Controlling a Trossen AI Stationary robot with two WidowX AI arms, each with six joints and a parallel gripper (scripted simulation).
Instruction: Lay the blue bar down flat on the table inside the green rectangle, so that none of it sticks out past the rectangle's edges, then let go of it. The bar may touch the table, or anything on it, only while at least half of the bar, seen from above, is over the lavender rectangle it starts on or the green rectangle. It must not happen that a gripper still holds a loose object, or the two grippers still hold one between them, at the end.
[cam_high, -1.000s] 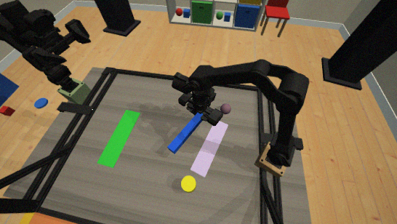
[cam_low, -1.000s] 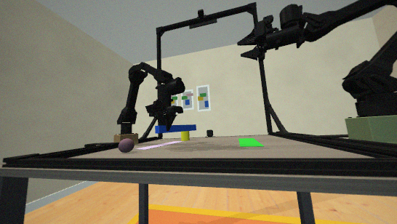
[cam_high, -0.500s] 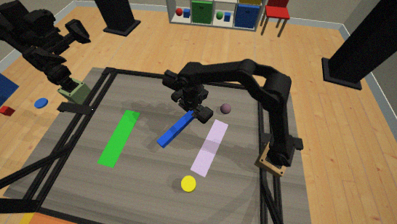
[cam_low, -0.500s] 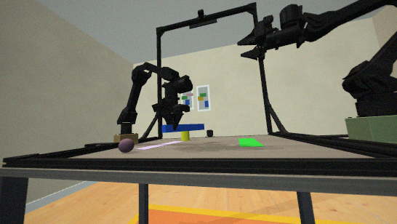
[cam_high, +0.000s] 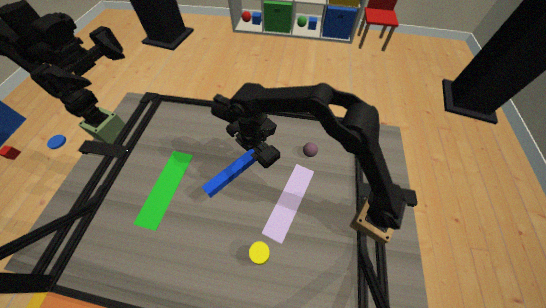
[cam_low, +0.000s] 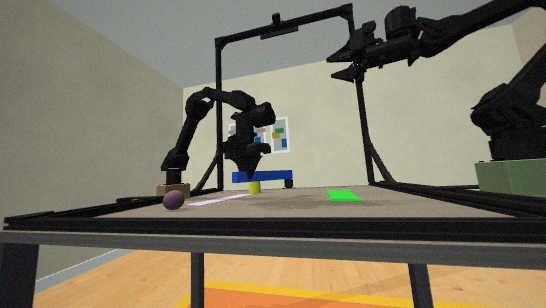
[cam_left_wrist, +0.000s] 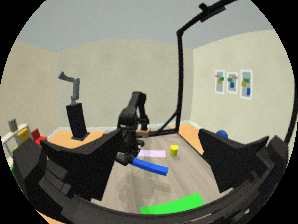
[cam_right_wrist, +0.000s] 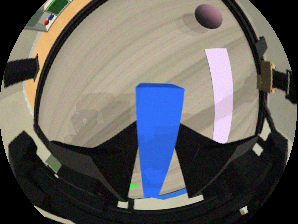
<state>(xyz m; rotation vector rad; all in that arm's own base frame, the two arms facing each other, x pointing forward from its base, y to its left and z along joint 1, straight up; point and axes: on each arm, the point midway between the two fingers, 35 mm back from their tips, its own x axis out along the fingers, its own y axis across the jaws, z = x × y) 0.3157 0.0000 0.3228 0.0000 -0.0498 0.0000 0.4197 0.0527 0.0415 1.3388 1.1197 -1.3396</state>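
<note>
The blue bar is 7 cm behind my right hand, 3 cm to the left of it and 3 cm below it. Also, from my right hand: green rectangle 26 cm to the left, 19 cm behind, 11 cm below; lavender rectangle 16 cm to the right, 11 cm below, 8 cm behind.
Now: left hand 33 cm above the blue bar, 27 cm to the left of it and 2 cm short of it. The rest, counted from my left hand: green rectangle (40 cm below, 10 cm behind, 4 cm to the right); then lavender rectangle (46 cm to the right, 40 cm below).
</note>
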